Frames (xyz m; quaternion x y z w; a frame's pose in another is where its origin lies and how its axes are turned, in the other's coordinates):
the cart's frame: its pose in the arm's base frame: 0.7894 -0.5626 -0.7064 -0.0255 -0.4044 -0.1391 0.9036
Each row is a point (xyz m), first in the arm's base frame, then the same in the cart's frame.
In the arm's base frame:
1: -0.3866 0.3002 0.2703
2: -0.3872 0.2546 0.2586
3: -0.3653 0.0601 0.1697
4: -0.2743 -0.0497 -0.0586
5: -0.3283 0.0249 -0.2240
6: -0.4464 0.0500 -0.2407
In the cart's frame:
1: -0.2242 0.5733 1.6439
2: -0.2227 0.5286 1.6292
3: -0.2296 0.3419 1.5228
4: -0.3150 0.2461 1.2862
5: -0.4885 0.2920 1.2261
6: -0.5815 0.2829 1.3043

